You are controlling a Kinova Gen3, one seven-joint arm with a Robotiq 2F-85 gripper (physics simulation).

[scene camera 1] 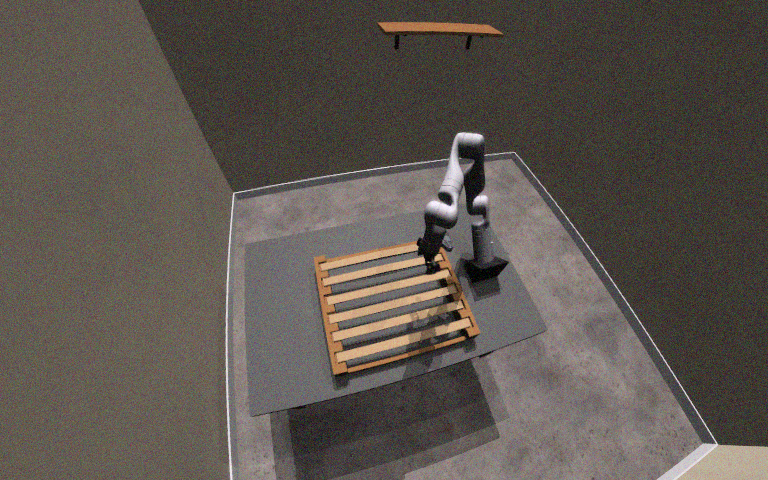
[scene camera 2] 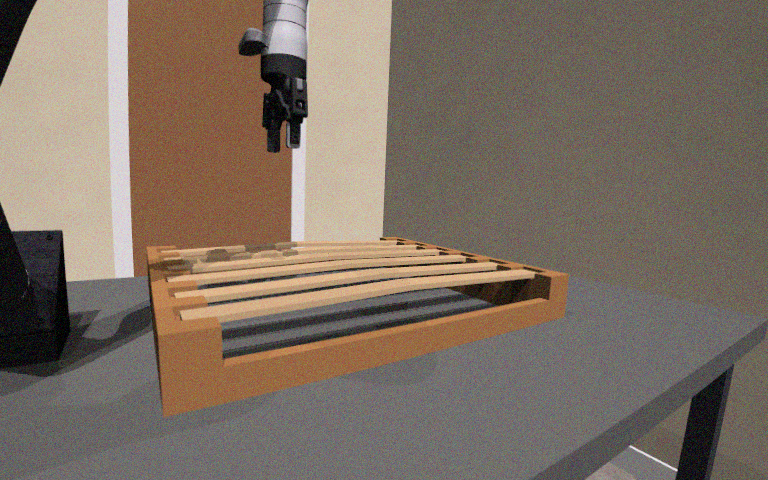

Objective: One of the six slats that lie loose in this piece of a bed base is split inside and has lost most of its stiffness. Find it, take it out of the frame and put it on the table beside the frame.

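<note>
The bed-base frame lies flat on the table. Several pale slats lie across it, with their ends in notches in the side rails. The slat nearest the camera in scene camera 2 shows at the top in scene camera 1. The slats bow slightly upward and look alike; a split does not show. My gripper is open and empty, points down and is high above the slats. In scene camera 1 it covers part of the slats near their right ends.
The grey table extends beyond the frame. The dark robot base stands beside the frame's side rail. Arm shadows fall across some slats. An orange-brown bench is far behind in scene camera 1.
</note>
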